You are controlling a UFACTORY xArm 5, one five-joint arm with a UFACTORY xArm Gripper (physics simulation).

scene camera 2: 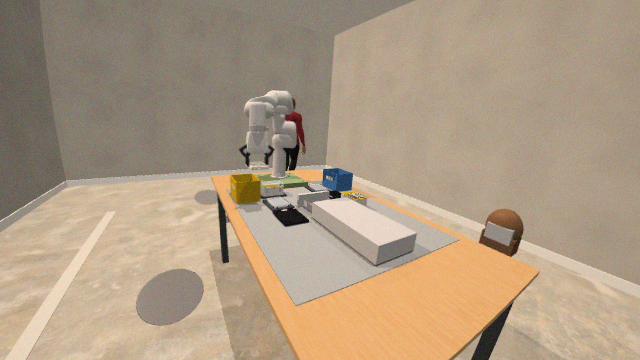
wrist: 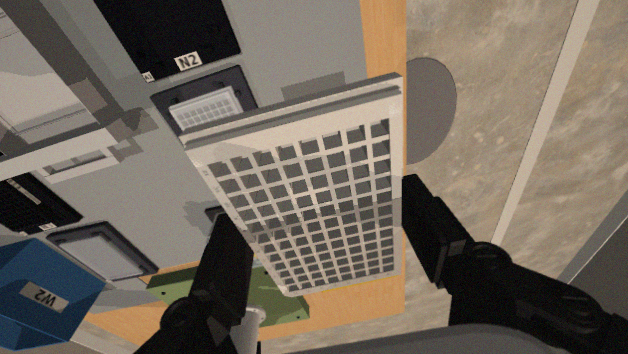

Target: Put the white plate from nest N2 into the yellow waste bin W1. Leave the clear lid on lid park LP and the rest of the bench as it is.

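Frame: origin at the arm's base, x left, y down, z back, level; centimetres.
Where they show: gripper, fingertip midpoint: [scene camera 2: 257, 165] [wrist: 320, 214]; arm's base, origin of the base link: [scene camera 2: 279, 176].
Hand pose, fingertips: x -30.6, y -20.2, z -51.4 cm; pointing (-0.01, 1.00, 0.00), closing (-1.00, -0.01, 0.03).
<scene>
Each offset is from my fingertips to the centre of the thing. Level surfaces: height alone.
My gripper [scene camera 2: 257, 164] [wrist: 320, 214] is shut on a white plate with a grid of square wells, held by its two long sides. The white plate @(dx +0.0, dy +0.0, dz +0.6 cm) [scene camera 2: 258, 166] [wrist: 330, 175] hangs roughly level, higher than the rim of the yellow waste bin W1 @(dx -1.5, dy +17.2, dz +21.5 cm) [scene camera 2: 245, 190]. In the wrist view a thin yellow edge shows below the plate, which hides what lies under it. Nest N2 @(dx +12.0, dy +22.1, dz -14.2 cm) [scene camera 2: 291, 217] [wrist: 175, 30] is black and bare. A flat clear piece @(dx +47.1, dy +21.6, dz +21.1 cm) [wrist: 102, 252] lies in a dark frame near the blue bin; I cannot read a label to tell whether it is lid park LP.
A second gridded plate @(dx +12.3, dy +21.2, dz +3.5 cm) [scene camera 2: 280, 203] [wrist: 207, 109] sits in a dark nest beside N2. The blue bin W2 @(dx +63.1, dy +17.2, dz +21.9 cm) [scene camera 2: 338, 180] [wrist: 45, 295] stands across the table. A clear box with yellow contents @(dx +14.8, dy +19.3, dz +21.2 cm) [scene camera 2: 272, 188] is beside W1. A long white block [scene camera 2: 362, 225] lies on the grey mat @(dy +23.2 cm) [scene camera 2: 300, 270].
</scene>
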